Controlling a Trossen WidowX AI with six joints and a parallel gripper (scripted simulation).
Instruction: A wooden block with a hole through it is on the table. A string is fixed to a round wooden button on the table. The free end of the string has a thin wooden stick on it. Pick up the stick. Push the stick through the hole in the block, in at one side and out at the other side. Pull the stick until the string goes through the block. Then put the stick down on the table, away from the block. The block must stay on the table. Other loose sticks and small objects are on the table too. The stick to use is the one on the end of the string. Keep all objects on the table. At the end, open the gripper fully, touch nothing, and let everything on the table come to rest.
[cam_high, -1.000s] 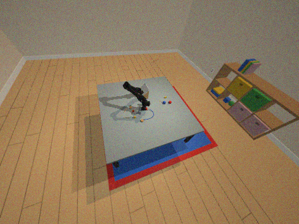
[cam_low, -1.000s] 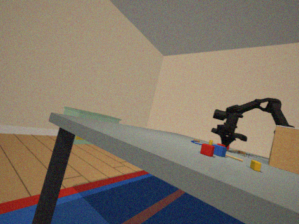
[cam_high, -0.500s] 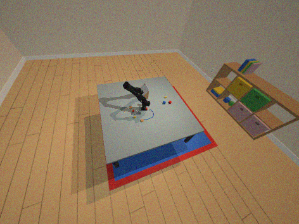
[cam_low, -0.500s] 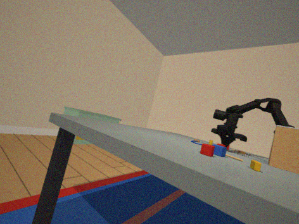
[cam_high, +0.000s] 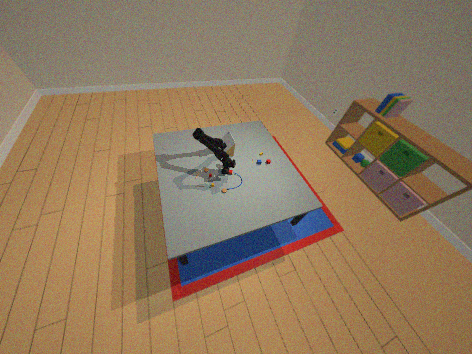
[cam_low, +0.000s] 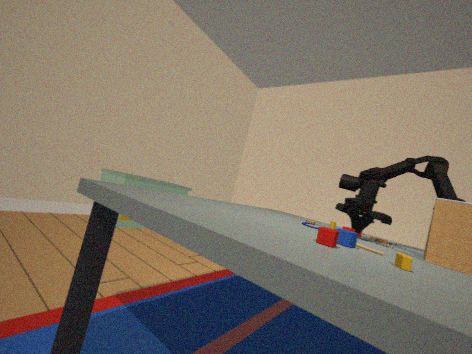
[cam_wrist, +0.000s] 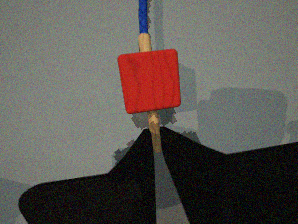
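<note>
The red cube is 3 cm to the left of my gripper tip, 2 cm ahead of it and 1 cm above it. Round my gripper tip: yellow block (44 cm to the left, 14 cm behind); round button (19 cm ahead, 8 cm to the right); blue cube (36 cm to the left, 3 cm behind, 1 cm above).
</note>
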